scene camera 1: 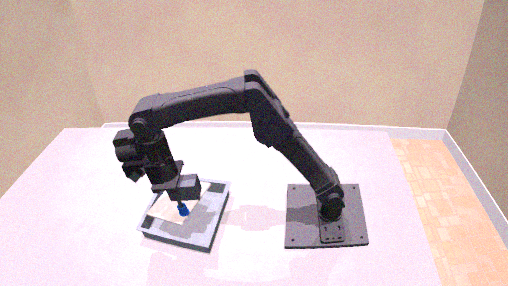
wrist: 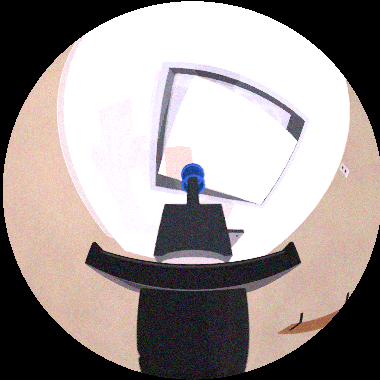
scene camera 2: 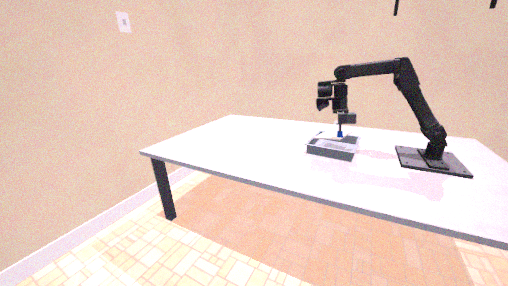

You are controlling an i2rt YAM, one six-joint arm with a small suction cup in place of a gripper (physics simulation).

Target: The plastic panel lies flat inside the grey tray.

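Frame: origin at the arm's base, x right, y ahead, z up, level; centimetres.
Seen in the pictures: hand, its tool point: (scene camera 1: 185, 215) (wrist: 192, 169) (scene camera 2: 339, 138); arm's base, origin of its link: (scene camera 1: 329, 215) (scene camera 2: 431, 159).
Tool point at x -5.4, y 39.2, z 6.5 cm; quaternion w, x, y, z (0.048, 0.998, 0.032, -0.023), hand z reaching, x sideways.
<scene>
Offsets run from my tool point to a thing's top centre. Level surfaces: height alone.
The plastic panel {dy +3.5, dx +5.7, dz +1.4 cm} (scene camera 1: 167, 206) (scene camera 2: 326, 135) (wrist: 235, 135) is a thin, pale sheet on my blue suction cup. It is over the grey tray {dy +2.7, dx +5.7, dz -3.0 cm} (scene camera 1: 175, 241) (scene camera 2: 330, 151) (wrist: 156, 125), at about rim height in scene camera 2. It looks roughly level and is turned a little against the tray's walls. In the wrist view it covers most of the tray's opening, with strips of the floor showing at the left and top. Whether its edges touch the walls is unclear. My gripper (scene camera 1: 183, 210) (scene camera 2: 340, 134) (wrist: 193, 172) is shut on the panel near one edge.
The tray stands on the white table {dz -8.0 cm} (scene camera 1: 260, 270) (scene camera 2: 240, 155). The arm's dark base plate (scene camera 1: 300, 235) (scene camera 2: 460, 170) is to the tray's right in both scene views. Shadows of the arm fall across the tray and the table.
</scene>
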